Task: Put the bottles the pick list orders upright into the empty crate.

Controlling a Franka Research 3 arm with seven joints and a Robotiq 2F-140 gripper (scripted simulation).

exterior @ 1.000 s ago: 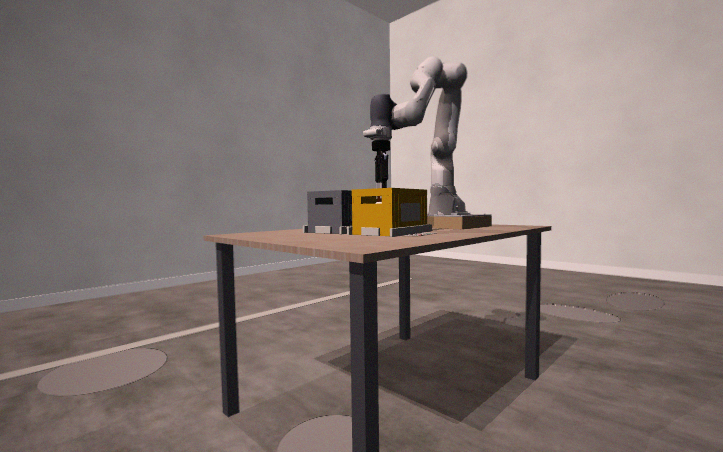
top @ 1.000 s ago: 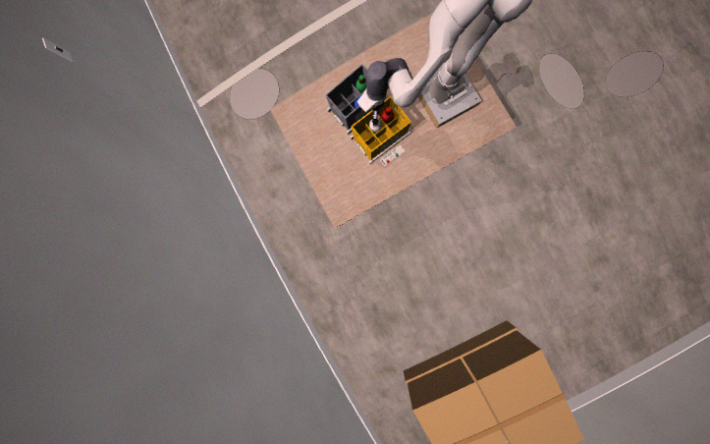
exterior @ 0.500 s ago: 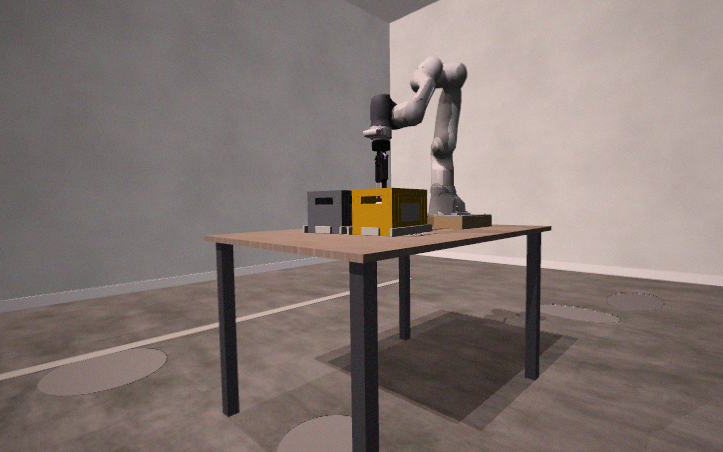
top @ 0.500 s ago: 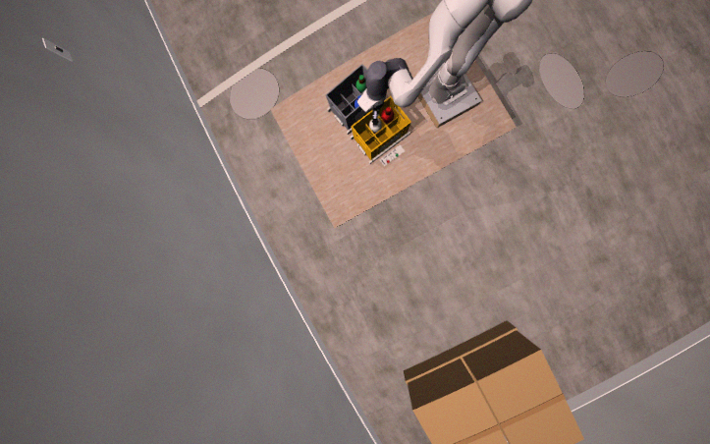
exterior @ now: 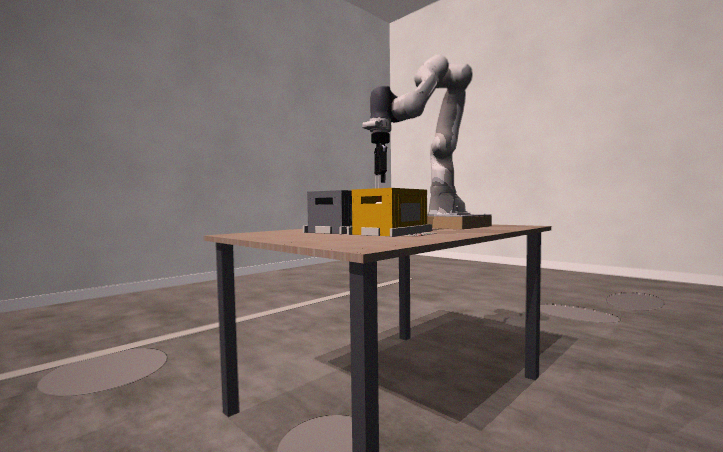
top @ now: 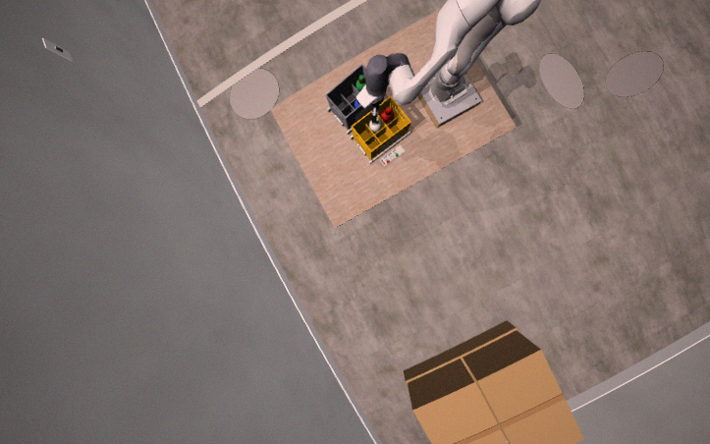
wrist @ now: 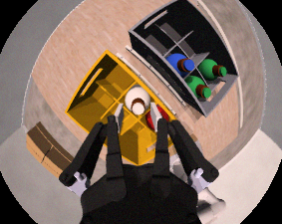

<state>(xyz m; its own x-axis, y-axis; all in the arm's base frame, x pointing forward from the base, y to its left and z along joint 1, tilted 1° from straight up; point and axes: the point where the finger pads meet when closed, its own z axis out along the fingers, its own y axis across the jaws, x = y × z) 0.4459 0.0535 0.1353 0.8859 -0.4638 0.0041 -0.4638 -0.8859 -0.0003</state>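
The white bottle is 10 mm behind my hand and 110 mm below it. The rest, counted from my hand: blue bottle 30 mm ahead, 150 mm to the right, 110 mm below; yellow crate 20 mm behind, 40 mm to the left, 120 mm below; red bottle 90 mm behind, 20 mm to the right, 110 mm below.
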